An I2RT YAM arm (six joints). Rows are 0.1 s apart.
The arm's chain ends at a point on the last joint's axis. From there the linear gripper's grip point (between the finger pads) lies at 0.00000 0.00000 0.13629 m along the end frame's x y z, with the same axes.
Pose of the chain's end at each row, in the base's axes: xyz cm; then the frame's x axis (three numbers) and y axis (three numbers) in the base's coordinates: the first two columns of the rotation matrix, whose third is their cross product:
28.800, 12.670, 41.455, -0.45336, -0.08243, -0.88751, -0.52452, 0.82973, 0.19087
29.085, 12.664, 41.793, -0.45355, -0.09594, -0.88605, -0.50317, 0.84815, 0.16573
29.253, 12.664, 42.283, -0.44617, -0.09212, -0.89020, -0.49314, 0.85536, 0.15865
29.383, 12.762, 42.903, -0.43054, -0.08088, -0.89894, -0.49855, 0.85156, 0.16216
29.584, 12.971, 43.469, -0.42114, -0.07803, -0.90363, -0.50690, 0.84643, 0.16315
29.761, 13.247, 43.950, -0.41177, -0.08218, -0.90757, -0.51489, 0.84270, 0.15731
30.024, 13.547, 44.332, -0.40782, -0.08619, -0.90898, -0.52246, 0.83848, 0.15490
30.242, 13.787, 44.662, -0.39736, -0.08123, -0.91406, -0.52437, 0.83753, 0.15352
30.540, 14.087, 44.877, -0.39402, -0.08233, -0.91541, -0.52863, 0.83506, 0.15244
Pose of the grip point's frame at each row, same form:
38.622, 20.194, 35.739, -0.45336, -0.08243, -0.88751, -0.52452, 0.82973, 0.19087
39.111, 19.765, 35.892, -0.45355, -0.09594, -0.88605, -0.50317, 0.84815, 0.16573
39.432, 19.612, 36.463, -0.44617, -0.09212, -0.89020, -0.49314, 0.85536, 0.15865
39.637, 19.822, 37.357, -0.43054, -0.08088, -0.89894, -0.49855, 0.85156, 0.16216
39.835, 20.150, 38.072, -0.42114, -0.07803, -0.90363, -0.50690, 0.84643, 0.16315
40.008, 20.499, 38.644, -0.41177, -0.08218, -0.90757, -0.51489, 0.84270, 0.15731
40.230, 20.880, 39.058, -0.40782, -0.08619, -0.90898, -0.52246, 0.83848, 0.15490
40.506, 21.151, 39.546, -0.39736, -0.08123, -0.91406, -0.52437, 0.83753, 0.15352
40.787, 21.501, 39.799, -0.39402, -0.08233, -0.91541, -0.52863, 0.83506, 0.15244

